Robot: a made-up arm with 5 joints.
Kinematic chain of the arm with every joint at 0, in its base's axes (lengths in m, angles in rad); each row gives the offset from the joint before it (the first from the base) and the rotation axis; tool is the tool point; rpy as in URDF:
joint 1: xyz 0 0 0.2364 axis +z
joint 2: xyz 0 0 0 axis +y
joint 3: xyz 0.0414 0 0.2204 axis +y
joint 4: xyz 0.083 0 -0.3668 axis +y
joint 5: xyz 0.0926 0 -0.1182 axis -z
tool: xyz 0 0 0 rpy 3.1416 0 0
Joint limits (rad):
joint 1: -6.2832..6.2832
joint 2: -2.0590..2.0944
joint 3: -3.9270..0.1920
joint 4: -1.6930..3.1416
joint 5: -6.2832..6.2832
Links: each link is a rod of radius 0.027 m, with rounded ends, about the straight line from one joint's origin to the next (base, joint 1, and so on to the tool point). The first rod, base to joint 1, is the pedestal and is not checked.
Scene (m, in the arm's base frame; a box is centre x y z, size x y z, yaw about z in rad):
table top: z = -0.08
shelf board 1: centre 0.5 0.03 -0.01 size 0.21 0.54 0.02 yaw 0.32
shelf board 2: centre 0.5 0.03 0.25 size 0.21 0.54 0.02 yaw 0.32
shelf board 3: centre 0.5 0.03 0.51 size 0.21 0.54 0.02 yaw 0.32
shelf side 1: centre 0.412 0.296 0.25 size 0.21 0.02 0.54 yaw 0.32
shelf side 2: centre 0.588 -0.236 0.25 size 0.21 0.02 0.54 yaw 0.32
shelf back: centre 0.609 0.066 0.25 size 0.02 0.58 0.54 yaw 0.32
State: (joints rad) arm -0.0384 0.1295 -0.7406 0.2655 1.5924
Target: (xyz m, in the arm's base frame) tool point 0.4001 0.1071 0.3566
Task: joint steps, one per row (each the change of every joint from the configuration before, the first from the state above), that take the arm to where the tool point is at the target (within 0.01 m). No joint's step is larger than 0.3 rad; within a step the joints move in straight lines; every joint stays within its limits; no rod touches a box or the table.
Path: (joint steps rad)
1: -0.0603 -0.2382 0.2027 0.1046 0.0000
2: -0.0602 -0.2382 0.2026 0.1045 0.0000
3: -0.0603 -0.2382 0.2027 0.1046 0.0000
4: 0.0893 -0.1386 0.0649 -0.2532 0.0000
5: 0.0893 -0.1386 0.0649 -0.2532 0.0000
6: 0.0893 -0.1385 0.0649 -0.2533 0.0000
7: 0.0893 -0.1386 0.0650 -0.2532 0.0000
8: 0.0893 -0.1386 0.0649 -0.2532 0.0000
9: 0.0114 0.2051 -0.2192 0.2964 0.0000
10: 0.0114 0.2051 -0.2193 0.2963 0.0000
11: 0.0115 0.2051 -0.2192 0.2964 0.0000

